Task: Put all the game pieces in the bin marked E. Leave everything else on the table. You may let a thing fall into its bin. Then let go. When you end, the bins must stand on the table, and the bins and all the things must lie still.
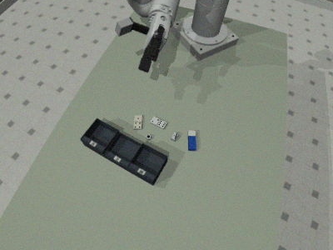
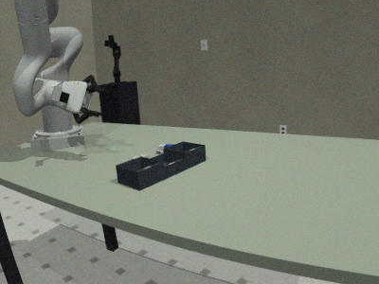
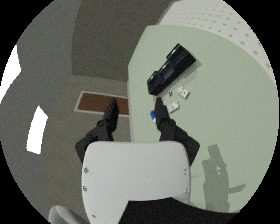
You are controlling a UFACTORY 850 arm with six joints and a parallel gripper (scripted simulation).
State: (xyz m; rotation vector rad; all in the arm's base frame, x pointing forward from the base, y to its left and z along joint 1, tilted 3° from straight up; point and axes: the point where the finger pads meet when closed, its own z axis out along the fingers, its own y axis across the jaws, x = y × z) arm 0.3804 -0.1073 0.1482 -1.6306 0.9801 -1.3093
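My gripper is now 22 cm short of the dark three-part bin and 16 cm above it. The rest, counted from my hand: cream domino: 11 cm ahead, 18 cm below; white domino: 8 cm ahead, 6 cm to the left, 18 cm below; dark ring: 14 cm ahead, 5 cm to the left, 18 cm below.
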